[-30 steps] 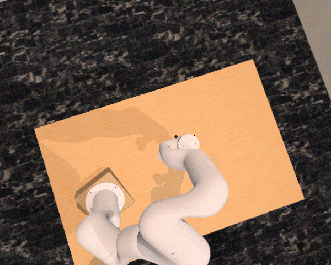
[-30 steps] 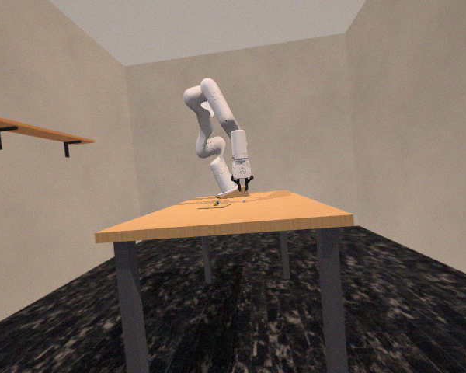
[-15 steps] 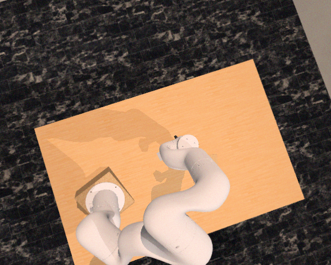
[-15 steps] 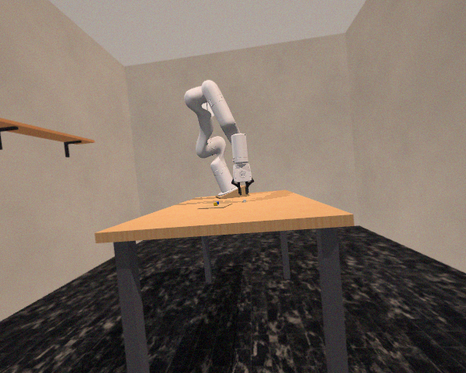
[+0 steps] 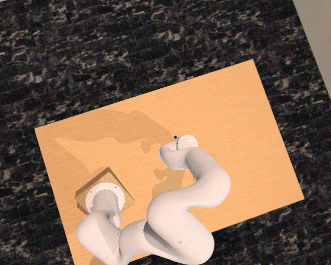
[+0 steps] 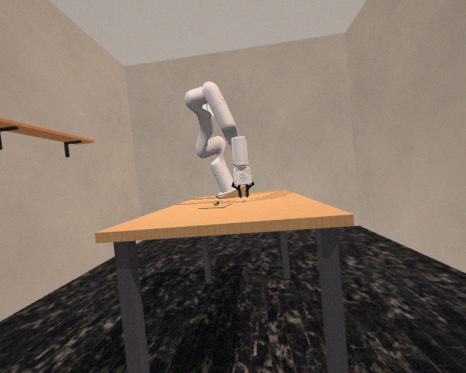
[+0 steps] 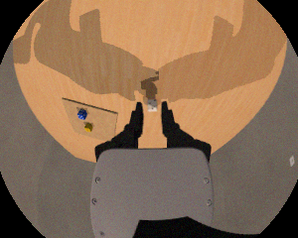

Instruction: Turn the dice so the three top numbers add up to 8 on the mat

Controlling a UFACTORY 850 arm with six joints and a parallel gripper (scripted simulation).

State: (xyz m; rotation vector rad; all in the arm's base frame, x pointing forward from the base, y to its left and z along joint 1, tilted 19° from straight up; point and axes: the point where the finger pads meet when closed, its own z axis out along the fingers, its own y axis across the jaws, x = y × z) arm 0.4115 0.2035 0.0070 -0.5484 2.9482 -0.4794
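The white die lies 40 mm below my hand and 10 mm ahead of it. The rest, counted from my hand: tan mat: 130 mm to the right, 120 mm ahead, 40 mm below; blue die: 140 mm to the right, 70 mm ahead, 30 mm below; yellow die: 130 mm to the right, 120 mm ahead, 30 mm below.
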